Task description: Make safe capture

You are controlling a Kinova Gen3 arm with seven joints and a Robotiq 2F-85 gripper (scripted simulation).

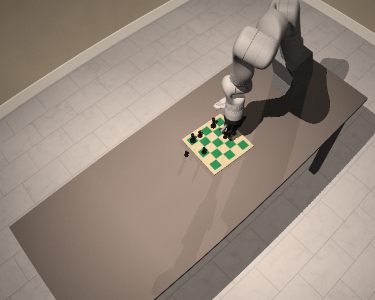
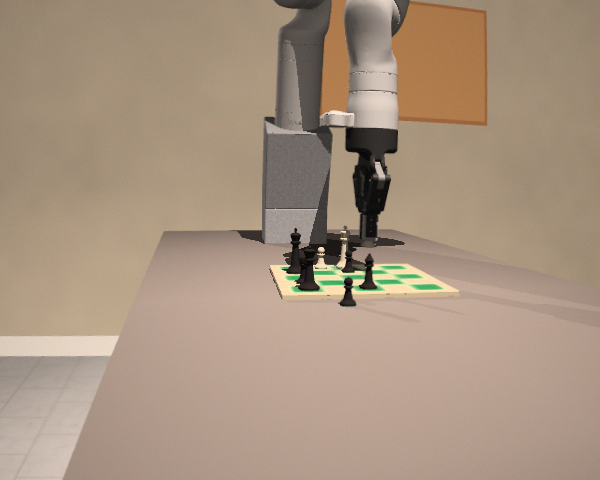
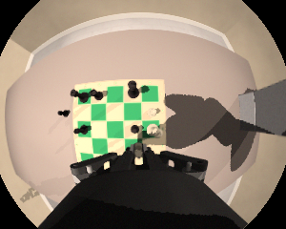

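Right now my hand is 3 cm to the left of the white king, 3 cm past it and 3 cm above it. The rest, counted from my hand: white pawn: 6 cm to the right, 5 cm below, 3 cm behind; white rook: 1 cm below; board: 7 cm below, 5 cm ahead, 3 cm to the right.
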